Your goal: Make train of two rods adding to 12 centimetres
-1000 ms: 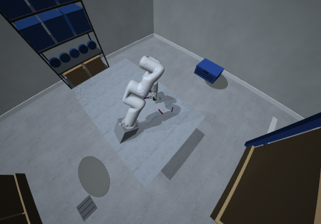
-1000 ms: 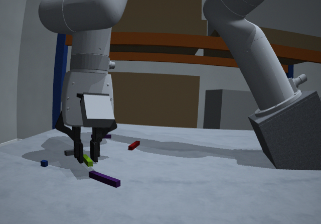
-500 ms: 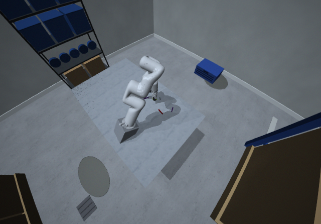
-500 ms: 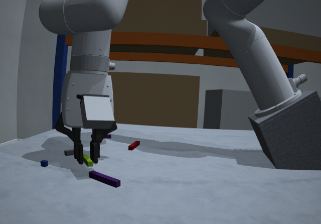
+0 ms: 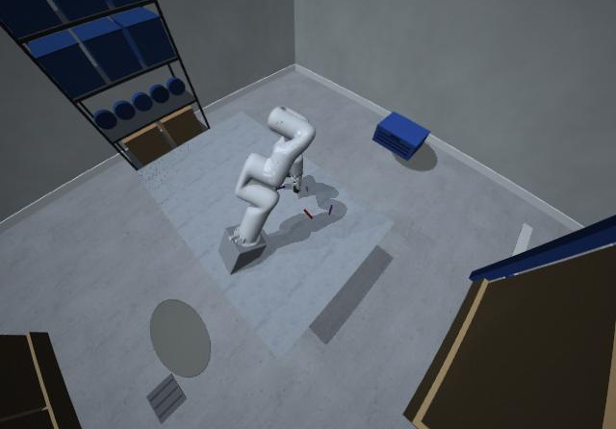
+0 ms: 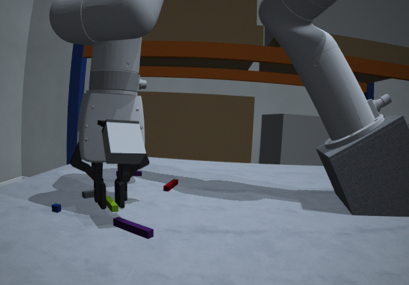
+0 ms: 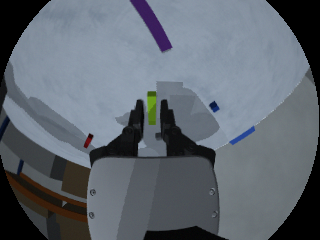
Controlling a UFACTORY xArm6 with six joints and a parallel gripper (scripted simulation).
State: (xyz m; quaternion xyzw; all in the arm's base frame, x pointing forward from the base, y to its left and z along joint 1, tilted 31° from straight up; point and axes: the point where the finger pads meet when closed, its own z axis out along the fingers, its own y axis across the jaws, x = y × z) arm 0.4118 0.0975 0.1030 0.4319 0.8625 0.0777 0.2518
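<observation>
My gripper is now 2 cm above the lime rod. Also, from my hand: red rod: 16 cm to the right, 7 cm behind, 2 cm below; then small blue rod: 7 cm ahead, 6 cm to the left, 2 cm below; then grey rod: 5 cm ahead, 4 cm to the right, 2 cm below.
</observation>
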